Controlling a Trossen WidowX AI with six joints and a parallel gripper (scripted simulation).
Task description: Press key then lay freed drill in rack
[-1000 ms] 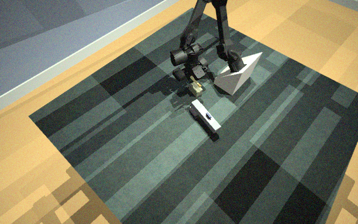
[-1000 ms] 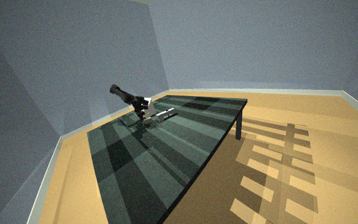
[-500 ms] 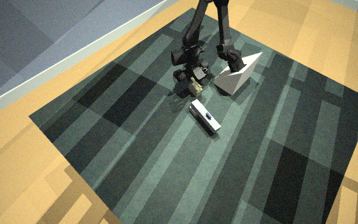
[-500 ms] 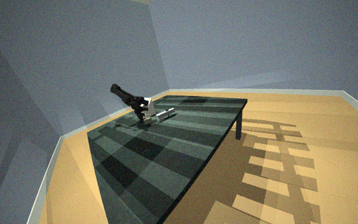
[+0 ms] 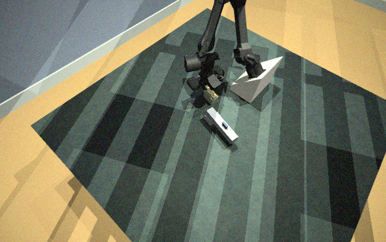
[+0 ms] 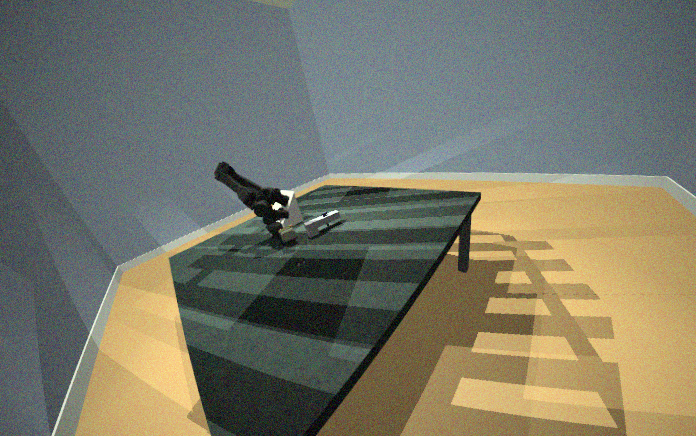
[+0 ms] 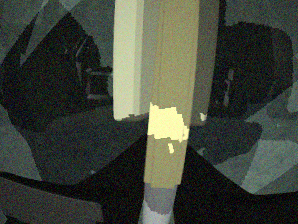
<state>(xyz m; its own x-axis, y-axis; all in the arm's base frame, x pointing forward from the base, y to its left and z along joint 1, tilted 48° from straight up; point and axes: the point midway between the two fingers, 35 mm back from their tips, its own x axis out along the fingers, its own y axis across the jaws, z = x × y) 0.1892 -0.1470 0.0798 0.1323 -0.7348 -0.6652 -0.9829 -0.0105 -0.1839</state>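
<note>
The drill is 40 mm to the left of my gripper tip and 30 mm above it. The rest, counted from my gripper tip: rack 50 mm to the left, 10 mm below; dark blue key 100 mm ahead, 230 mm to the left, 30 mm above.
</note>
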